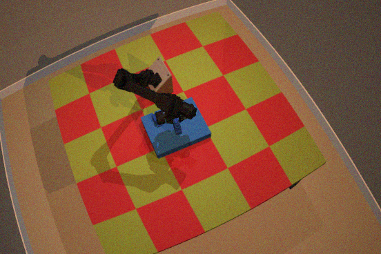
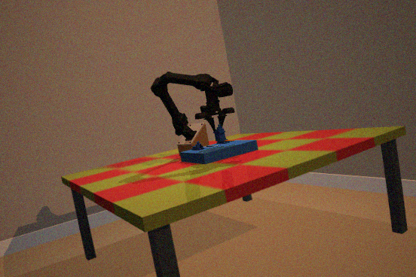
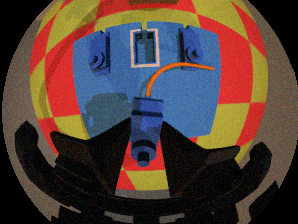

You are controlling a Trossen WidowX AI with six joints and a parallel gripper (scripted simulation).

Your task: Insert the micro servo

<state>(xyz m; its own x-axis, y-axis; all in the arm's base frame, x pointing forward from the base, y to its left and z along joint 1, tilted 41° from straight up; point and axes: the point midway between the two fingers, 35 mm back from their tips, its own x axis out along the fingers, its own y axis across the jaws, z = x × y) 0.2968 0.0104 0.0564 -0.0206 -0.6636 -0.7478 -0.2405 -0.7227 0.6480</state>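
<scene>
The blue deck lies 10 mm ahead of my gripper tip and 100 mm below it.
</scene>
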